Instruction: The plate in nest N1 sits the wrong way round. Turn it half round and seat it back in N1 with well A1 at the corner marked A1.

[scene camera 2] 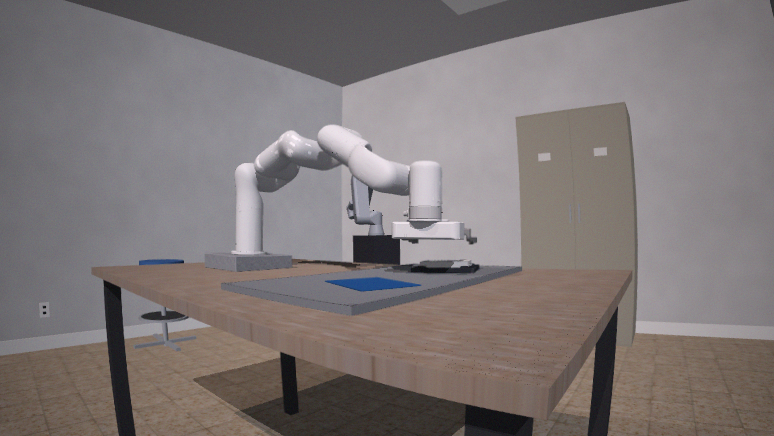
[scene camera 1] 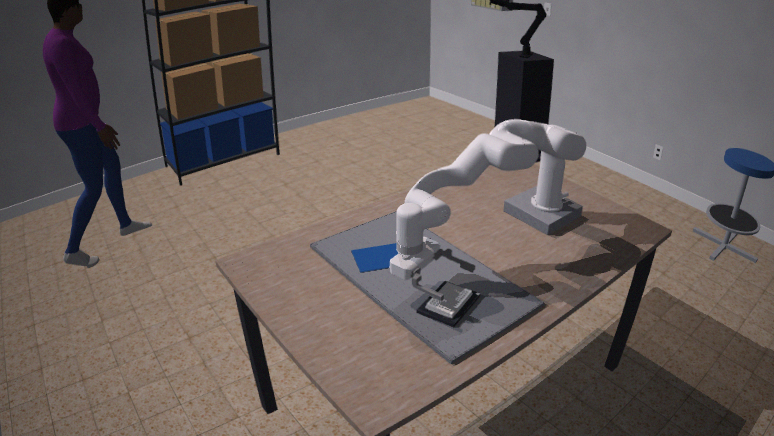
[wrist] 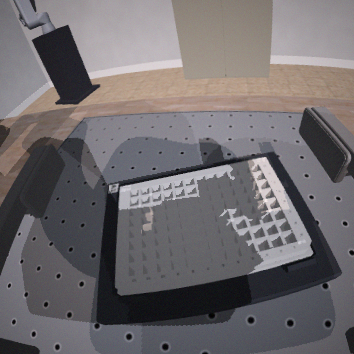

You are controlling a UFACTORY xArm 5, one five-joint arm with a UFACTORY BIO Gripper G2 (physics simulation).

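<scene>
The white plate [scene camera 1: 449, 303] [scene camera 2: 446, 263] [wrist: 210, 230] lies in the black nest N1 [wrist: 175, 312], its edges about parallel to the nest's rim. In the wrist view shadow covers much of the plate, and its well lettering is not legible. A small white corner label [wrist: 113, 188] shows at the nest's upper left in the wrist view; its print is too small to read surely. My gripper [scene camera 1: 453, 280] [scene camera 2: 442, 241] [wrist: 185, 162] is wide open and empty, above the plate and apart from it, with one finger towards each short end.
The nest stands on a grey perforated board [scene camera 1: 389, 292] [scene camera 2: 270, 289] on the wooden table [scene camera 1: 303, 303] [scene camera 2: 487, 324]. A flat blue pad [scene camera 1: 373, 258] [scene camera 2: 373, 283] lies on the same board. A person [scene camera 1: 75, 81] stands away from the table. A black pedestal [scene camera 1: 522, 86] [scene camera 2: 376, 249] [wrist: 65, 65] bears another arm.
</scene>
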